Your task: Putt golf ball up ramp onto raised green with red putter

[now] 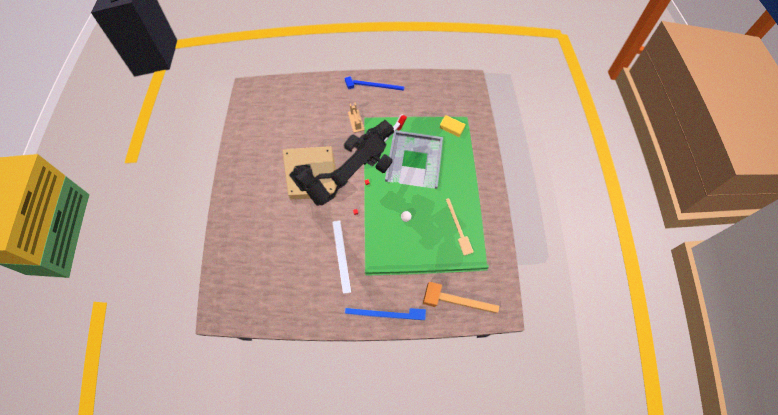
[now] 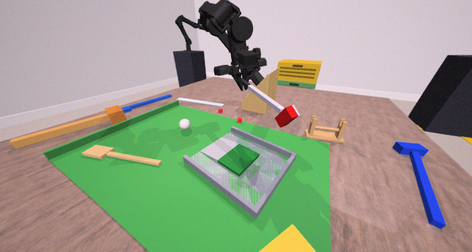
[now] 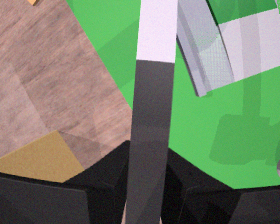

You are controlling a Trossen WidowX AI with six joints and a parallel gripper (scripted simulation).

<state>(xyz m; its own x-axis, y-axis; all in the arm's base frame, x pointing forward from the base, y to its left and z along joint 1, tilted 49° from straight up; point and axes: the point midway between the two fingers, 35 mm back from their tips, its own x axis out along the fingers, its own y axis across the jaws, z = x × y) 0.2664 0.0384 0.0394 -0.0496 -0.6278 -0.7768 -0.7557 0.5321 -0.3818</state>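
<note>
Now: gripper tip 140 mm past the white bar, 330 mm to the left of it and 150 mm above it. Also, from my gripper tip: small wooden stand 40 mm behind, 300 mm to the left, 110 mm below; then white golf ball 130 mm ahead, 200 mm to the right, 130 mm below; then green mat 210 mm ahead, 70 mm to the right, 150 mm below.
</note>
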